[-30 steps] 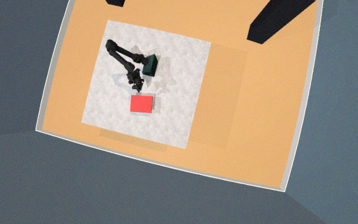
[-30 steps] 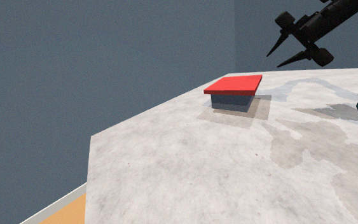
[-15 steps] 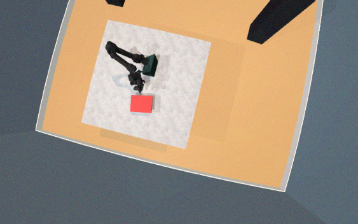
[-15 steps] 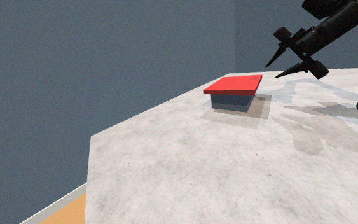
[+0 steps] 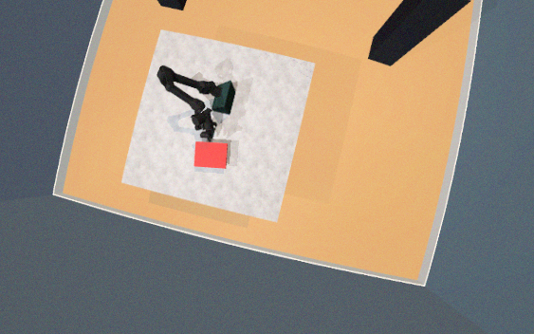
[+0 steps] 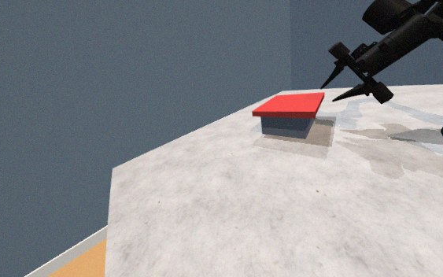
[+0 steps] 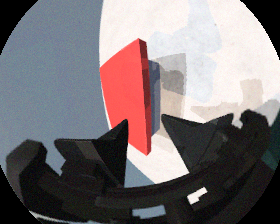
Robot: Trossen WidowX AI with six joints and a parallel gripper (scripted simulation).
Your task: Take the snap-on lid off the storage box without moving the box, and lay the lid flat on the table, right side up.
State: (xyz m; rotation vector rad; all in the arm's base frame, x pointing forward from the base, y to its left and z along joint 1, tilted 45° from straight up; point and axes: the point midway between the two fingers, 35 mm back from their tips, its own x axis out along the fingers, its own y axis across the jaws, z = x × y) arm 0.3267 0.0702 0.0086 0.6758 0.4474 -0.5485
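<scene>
My gripper tip is 100 mm short of the red lid, 20 mm to the right of it and 20 mm above it. From my gripper tip the other things lie so: storage box 100 mm ahead, 20 mm to the left, 60 mm below.
</scene>
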